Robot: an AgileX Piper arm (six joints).
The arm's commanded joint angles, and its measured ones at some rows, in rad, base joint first. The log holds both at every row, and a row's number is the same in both.
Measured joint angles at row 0:
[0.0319, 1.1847, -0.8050, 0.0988, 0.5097, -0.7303]
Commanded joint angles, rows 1 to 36:
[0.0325, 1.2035, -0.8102, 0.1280, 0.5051, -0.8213]
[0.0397, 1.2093, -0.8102, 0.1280, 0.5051, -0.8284]
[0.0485, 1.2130, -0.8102, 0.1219, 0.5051, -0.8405]
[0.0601, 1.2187, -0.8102, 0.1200, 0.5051, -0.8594]
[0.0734, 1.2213, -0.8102, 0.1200, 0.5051, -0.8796]
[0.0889, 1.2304, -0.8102, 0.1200, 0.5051, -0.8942]
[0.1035, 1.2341, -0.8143, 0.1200, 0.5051, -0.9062]
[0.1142, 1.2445, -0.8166, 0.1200, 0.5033, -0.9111]
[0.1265, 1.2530, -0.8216, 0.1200, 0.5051, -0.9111]
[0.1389, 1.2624, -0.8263, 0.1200, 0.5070, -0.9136]
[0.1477, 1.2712, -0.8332, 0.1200, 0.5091, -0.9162]
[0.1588, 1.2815, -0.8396, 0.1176, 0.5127, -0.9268]
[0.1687, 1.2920, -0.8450, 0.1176, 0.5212, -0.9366]
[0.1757, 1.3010, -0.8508, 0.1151, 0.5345, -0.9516]
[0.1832, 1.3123, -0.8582, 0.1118, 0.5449, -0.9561]
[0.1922, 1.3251, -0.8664, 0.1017, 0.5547, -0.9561]
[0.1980, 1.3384, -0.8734, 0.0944, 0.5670, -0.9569]
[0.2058, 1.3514, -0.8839, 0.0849, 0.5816, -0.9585]
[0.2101, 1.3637, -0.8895, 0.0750, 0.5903, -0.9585]
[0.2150, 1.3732, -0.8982, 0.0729, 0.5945, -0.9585]
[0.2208, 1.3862, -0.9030, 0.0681, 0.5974, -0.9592]
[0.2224, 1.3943, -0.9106, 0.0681, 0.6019, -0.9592]
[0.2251, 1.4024, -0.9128, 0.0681, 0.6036, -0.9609]
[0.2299, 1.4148, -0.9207, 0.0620, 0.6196, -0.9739]
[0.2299, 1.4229, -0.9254, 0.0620, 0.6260, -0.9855]
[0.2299, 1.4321, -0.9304, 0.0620, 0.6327, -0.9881]
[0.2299, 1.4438, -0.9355, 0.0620, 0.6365, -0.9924]
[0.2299, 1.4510, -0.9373, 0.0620, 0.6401, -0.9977]
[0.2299, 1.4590, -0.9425, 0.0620, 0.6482, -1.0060]
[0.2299, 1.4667, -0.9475, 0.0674, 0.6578, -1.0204]
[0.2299, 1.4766, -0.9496, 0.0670, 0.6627, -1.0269]
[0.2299, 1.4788, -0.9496, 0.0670, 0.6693, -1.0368]
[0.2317, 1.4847, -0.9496, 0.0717, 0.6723, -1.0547]
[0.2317, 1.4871, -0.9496, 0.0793, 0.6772, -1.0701]
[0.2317, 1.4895, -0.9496, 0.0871, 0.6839, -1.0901]
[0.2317, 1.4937, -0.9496, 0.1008, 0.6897, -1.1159]
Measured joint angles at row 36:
[0.2280, 1.4828, -0.9419, 0.0713, 0.6627, -1.0438]
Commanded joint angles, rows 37 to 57:
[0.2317, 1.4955, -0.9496, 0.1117, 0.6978, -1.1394]
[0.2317, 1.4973, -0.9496, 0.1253, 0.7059, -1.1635]
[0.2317, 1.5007, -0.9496, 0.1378, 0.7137, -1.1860]
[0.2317, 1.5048, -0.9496, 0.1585, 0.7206, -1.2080]
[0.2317, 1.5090, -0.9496, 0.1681, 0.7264, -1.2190]
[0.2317, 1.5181, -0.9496, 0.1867, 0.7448, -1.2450]
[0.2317, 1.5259, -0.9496, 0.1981, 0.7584, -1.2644]
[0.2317, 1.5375, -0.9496, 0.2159, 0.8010, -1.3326]
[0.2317, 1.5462, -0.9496, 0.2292, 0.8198, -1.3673]
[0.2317, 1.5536, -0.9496, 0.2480, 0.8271, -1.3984]
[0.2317, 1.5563, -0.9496, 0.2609, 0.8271, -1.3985]
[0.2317, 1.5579, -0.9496, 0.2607, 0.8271, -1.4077]
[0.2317, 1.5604, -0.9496, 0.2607, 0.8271, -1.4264]
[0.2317, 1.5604, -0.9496, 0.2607, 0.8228, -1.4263]
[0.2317, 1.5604, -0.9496, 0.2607, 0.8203, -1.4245]
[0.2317, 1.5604, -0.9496, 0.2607, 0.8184, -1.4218]
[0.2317, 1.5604, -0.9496, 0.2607, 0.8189, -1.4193]
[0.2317, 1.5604, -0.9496, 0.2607, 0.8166, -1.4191]
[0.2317, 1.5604, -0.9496, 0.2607, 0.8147, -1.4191]
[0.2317, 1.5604, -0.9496, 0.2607, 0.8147, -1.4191]
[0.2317, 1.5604, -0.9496, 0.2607, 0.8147, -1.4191]
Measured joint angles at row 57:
[0.2287, 1.5608, -0.9448, 0.2546, 0.8165, -1.4118]
